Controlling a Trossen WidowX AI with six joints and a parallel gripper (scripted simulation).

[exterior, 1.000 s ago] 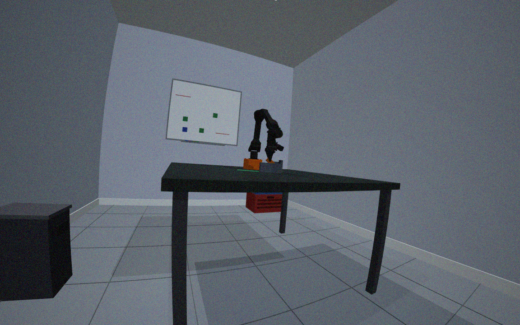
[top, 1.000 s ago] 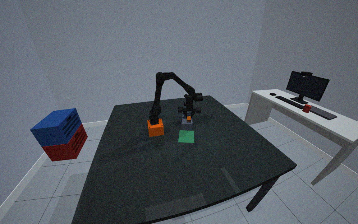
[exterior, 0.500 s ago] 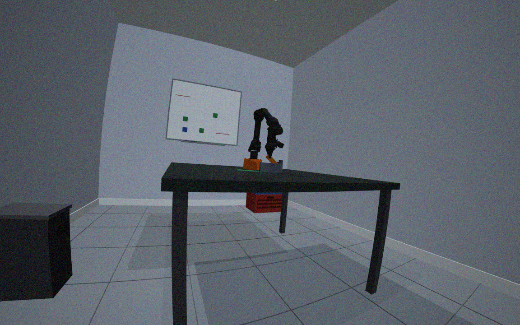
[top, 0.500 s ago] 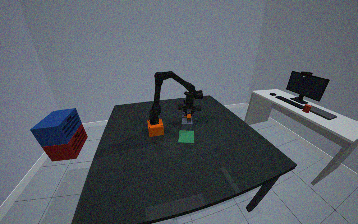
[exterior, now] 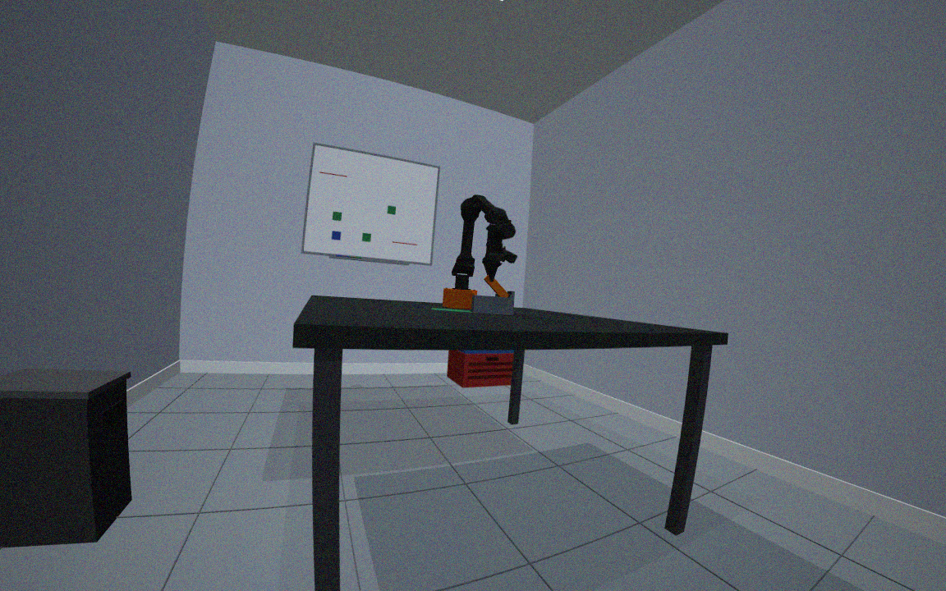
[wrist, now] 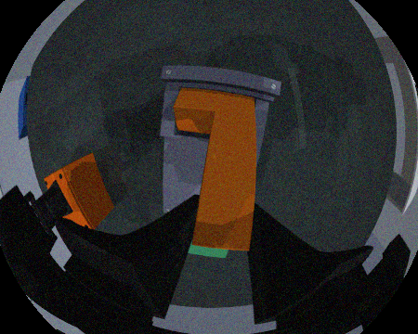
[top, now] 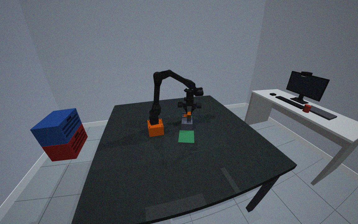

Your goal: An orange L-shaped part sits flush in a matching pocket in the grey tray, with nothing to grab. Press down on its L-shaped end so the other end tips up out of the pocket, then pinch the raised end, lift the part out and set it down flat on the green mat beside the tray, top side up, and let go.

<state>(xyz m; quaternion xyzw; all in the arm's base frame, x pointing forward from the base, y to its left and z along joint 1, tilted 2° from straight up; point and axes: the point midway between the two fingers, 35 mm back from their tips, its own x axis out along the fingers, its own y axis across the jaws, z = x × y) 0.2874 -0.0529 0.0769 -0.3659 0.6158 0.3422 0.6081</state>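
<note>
Right now my gripper tip is 130 mm above the green mat, 120 mm to the left of it and 80 mm past it. Also, from my gripper tip: orange L-shaped part 40 mm to the left, 30 mm below.
</note>
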